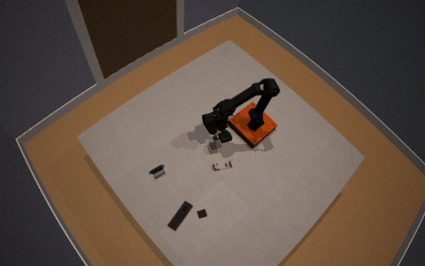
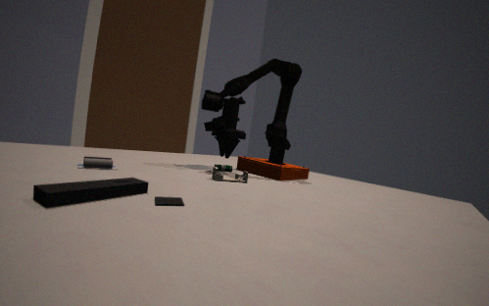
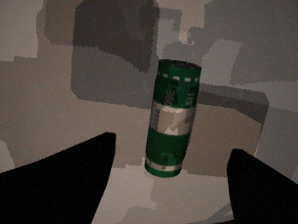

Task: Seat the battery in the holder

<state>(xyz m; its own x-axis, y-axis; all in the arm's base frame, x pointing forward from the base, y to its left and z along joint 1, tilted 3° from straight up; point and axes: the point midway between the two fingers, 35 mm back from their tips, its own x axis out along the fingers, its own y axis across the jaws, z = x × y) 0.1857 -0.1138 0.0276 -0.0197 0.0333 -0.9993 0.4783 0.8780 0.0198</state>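
Right now my gripper tip is 40 mm above the white battery. Also, from my gripper tip: black square: 400 mm ahead, 220 mm to the left, 50 mm below; long black bar: 480 mm ahead, 150 mm to the left, 40 mm below.
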